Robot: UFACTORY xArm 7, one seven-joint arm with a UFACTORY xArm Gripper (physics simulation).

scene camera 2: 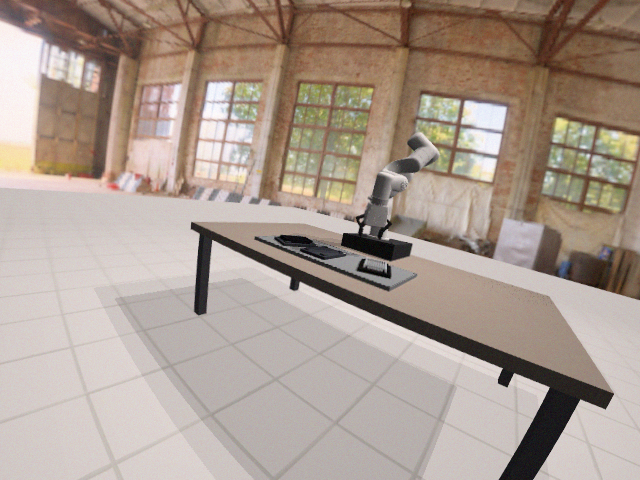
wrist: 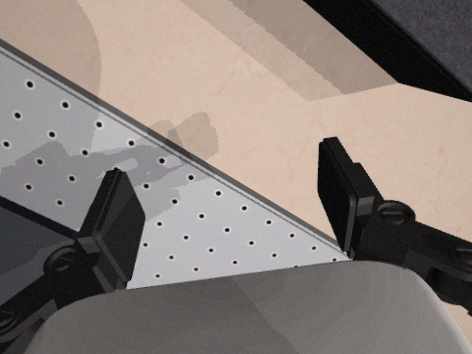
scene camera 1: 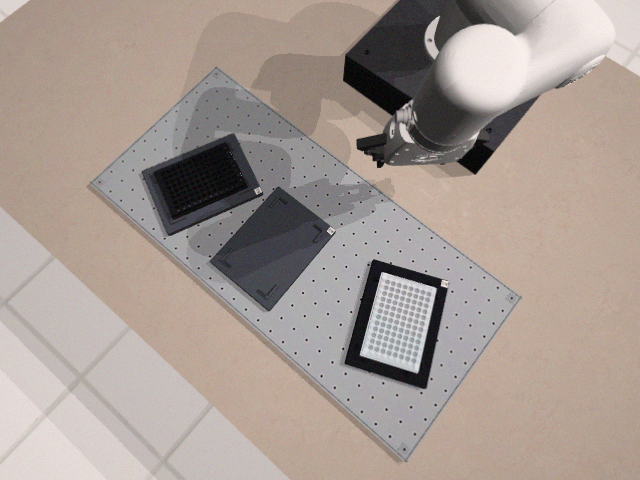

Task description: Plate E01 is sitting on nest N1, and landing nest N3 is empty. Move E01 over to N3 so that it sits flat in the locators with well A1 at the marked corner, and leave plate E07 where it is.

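Scene:
Gripper visible in scene camera 1, in scene camera 2 and in the wrist view (pixel 225 179). On the gripper, (scene camera 1: pixel 373 145) and (scene camera 2: pixel 360 216) are the same spot.

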